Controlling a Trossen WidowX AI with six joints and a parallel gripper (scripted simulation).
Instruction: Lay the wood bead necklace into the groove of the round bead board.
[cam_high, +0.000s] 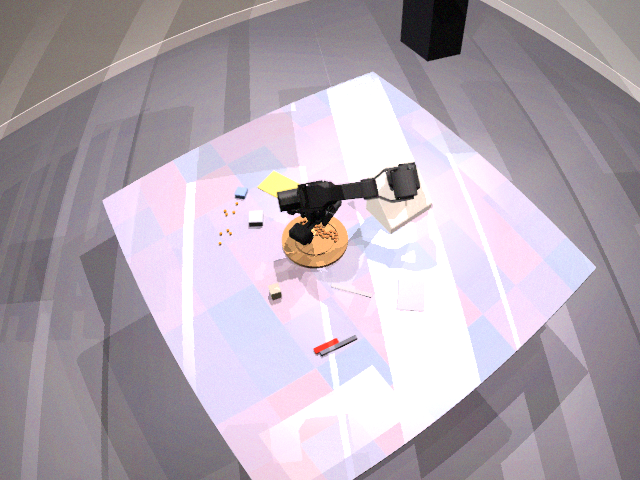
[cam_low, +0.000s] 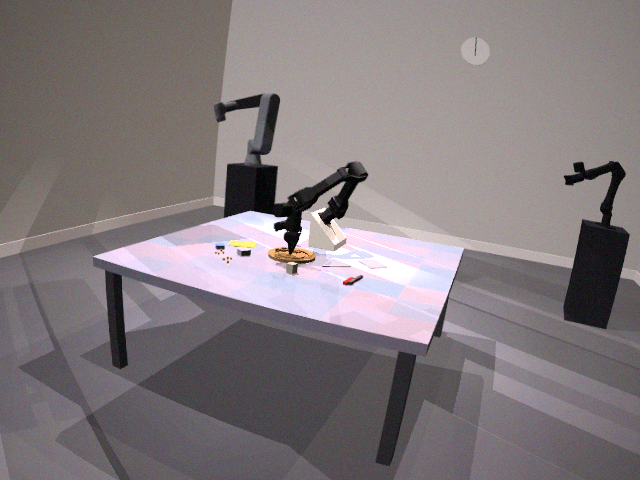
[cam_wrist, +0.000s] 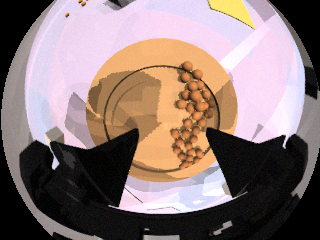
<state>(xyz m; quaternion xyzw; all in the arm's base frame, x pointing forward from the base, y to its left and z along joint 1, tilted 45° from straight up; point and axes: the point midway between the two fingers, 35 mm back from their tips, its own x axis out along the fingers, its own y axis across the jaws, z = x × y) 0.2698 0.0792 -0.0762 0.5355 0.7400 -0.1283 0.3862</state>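
Right now my gripper tip is 10 mm short of the round bead board, 10 mm to the right of it and 10 mm above it. Also, from my gripper tip: cream cube 200 mm ahead, 120 mm to the left; then white block 140 mm ahead, 150 mm to the right; then thin rod 210 mm to the left, 10 mm below.
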